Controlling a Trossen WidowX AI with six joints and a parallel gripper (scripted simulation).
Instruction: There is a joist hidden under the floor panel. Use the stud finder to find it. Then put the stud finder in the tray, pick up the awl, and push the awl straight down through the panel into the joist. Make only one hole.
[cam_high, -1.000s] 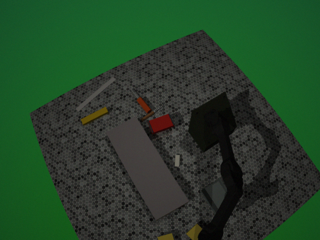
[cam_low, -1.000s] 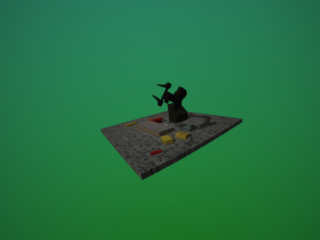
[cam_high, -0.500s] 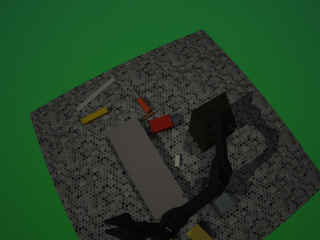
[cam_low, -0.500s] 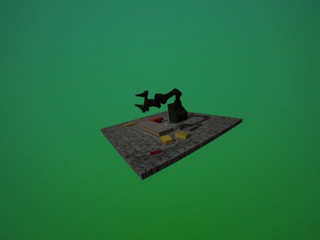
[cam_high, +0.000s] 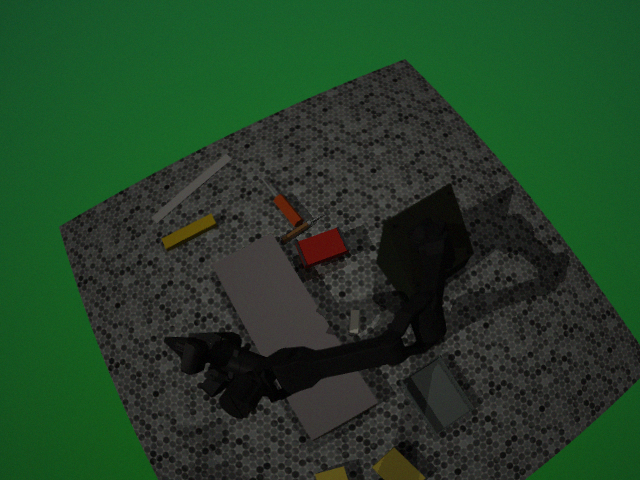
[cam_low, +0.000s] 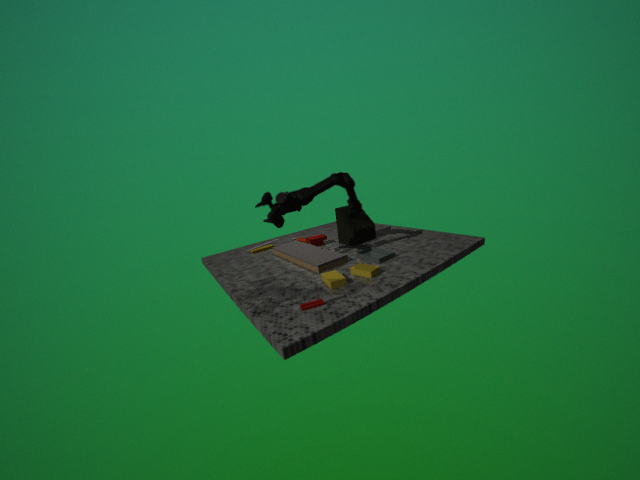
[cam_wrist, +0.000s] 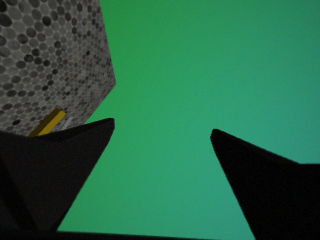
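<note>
Right now my gripper tip is 390 mm past the red stud finder, 280 mm above it and 100 mm to the left of it. From my gripper tip the other things lie so: yellow bar 360 mm to the right, 290 mm below, 140 mm behind; then awl 420 mm behind, 290 mm below, 190 mm to the right; then small white block 370 mm behind, 290 mm below, 110 mm to the left.
</note>
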